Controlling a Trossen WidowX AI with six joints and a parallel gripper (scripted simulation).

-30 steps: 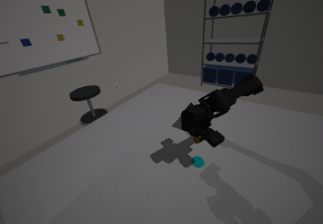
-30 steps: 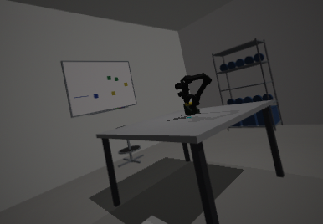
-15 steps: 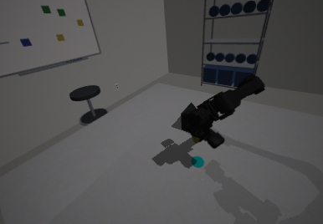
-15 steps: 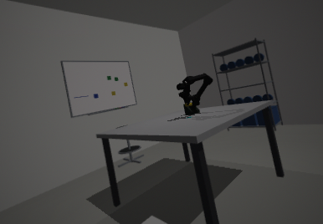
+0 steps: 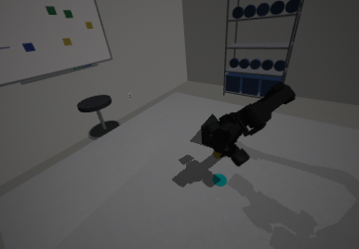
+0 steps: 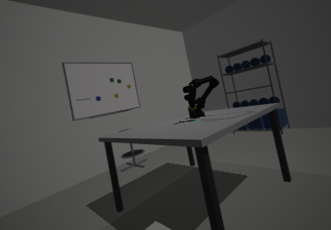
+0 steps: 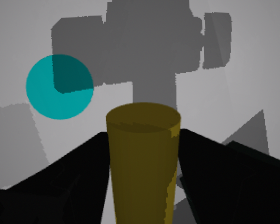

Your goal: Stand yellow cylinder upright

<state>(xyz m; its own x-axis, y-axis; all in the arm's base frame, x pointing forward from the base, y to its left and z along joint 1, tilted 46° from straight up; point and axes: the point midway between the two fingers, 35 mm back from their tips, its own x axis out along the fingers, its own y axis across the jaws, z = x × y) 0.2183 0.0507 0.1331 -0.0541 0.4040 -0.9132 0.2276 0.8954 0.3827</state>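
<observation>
My gripper tip is now 20 mm short of the cyan circle, 20 mm to the right of it and 120 mm above it. The rest, counted from my gripper tip: yellow tall cylinder: 20 mm behind.
</observation>
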